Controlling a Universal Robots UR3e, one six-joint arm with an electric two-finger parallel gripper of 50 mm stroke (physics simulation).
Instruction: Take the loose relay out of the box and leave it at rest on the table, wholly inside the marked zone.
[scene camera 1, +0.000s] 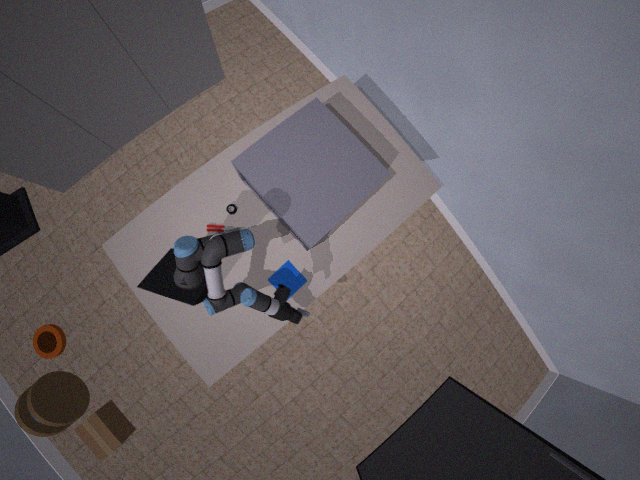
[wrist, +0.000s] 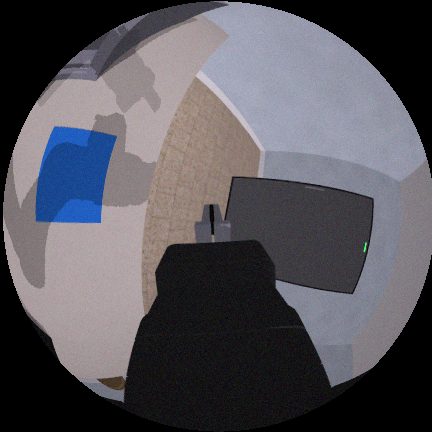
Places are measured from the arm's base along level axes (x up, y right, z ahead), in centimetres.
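Pixels of known places: gripper, fingertip midpoint: (scene camera 1: 308, 314) (wrist: 211, 213); arm's base, link origin: (scene camera 1: 189, 277).
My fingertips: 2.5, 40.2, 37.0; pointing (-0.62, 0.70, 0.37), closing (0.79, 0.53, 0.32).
Observation:
For each thing: its top centre in the pictures, then the offset to it from my fingertips, as dx, dy, dz. "pt": a spot on its surface instead. Level surfaces: height alone.
- large grey box, top centre: (scene camera 1: 313, 166) +6.0, -54.6, +34.5
- table, surface height: dx -14.4
- blue square, surface spot: (wrist: 75, 175) pt -14.2, -15.4, -0.5
- red object, top centre: (scene camera 1: 222, 228) -13.2, -54.8, -15.5
- small black ring-shaped object, top centre: (scene camera 1: 231, 208) -12.5, -61.2, -7.1
The relay does not show in either view. A large grey box (scene camera 1: 320, 165) (wrist: 155, 22) stands on the table (scene camera 1: 175, 206) (wrist: 125, 250); its inside is hidden in the scene view, and part of it shows at the upper left in the wrist view. A blue square (scene camera 1: 291, 273) (wrist: 75, 175), the marked zone, lies on the table near its edge, partly covered by the arm in the scene view and crossed by shadows. My gripper (scene camera 1: 304, 313) (wrist: 211, 213) is shut, with no object seen between its fingertips. It is held above the table's edge, beyond the zone, pointing out towards the floor.
A red object (scene camera 1: 215, 227) and a small black ring-shaped object (scene camera 1: 231, 208) are on the table near the arm's base. A dark cabinet (scene camera 1: 465, 439) (wrist: 300, 230) stands off on the floor. An orange round object (scene camera 1: 61, 341) is on the floor at the left.

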